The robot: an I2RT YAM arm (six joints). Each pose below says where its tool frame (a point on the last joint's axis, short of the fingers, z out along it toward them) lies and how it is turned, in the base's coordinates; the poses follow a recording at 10 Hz.
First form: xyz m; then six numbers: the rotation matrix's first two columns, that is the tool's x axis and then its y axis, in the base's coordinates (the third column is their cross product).
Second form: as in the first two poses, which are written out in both.
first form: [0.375 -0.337 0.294 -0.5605 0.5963 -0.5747 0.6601 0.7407 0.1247]
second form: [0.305 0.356 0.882 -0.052 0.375 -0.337 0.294]
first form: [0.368 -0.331 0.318 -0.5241 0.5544 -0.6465 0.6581 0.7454 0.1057]
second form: [0.341 0.349 0.870 -0.076 0.368 -0.331 0.318]
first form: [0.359 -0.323 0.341 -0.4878 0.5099 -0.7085 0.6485 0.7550 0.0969]
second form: [0.377 0.338 0.858 -0.092 0.359 -0.323 0.341]
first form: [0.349 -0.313 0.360 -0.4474 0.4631 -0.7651 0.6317 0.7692 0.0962]
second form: [0.414 0.324 0.845 -0.102 0.349 -0.313 0.360]
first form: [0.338 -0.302 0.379 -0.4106 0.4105 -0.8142 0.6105 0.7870 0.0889]
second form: [0.448 0.307 0.832 -0.112 0.338 -0.302 0.379]
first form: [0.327 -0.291 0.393 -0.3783 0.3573 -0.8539 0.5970 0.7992 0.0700]
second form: [0.476 0.291 0.821 -0.126 0.327 -0.291 0.393]
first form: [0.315 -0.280 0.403 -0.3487 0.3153 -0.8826 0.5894 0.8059 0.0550]
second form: [0.498 0.279 0.810 -0.138 0.315 -0.280 0.403]
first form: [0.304 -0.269 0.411 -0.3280 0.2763 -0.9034 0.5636 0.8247 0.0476]
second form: [0.517 0.262 0.803 -0.139 0.304 -0.269 0.411]
